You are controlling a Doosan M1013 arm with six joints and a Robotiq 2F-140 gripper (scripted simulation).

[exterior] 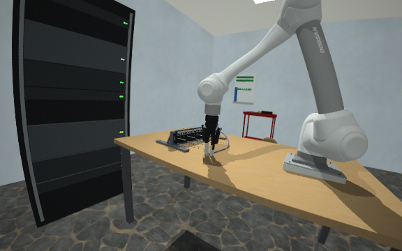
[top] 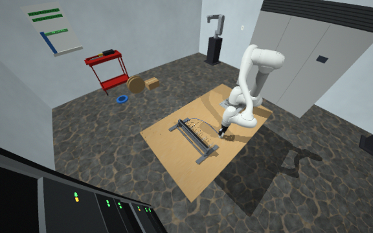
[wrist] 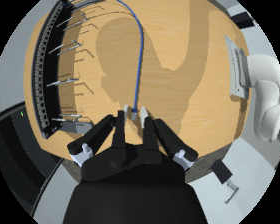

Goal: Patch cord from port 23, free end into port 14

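Right now my hand is 3 cm above the free end of patch cord and 1 cm to the right of it.
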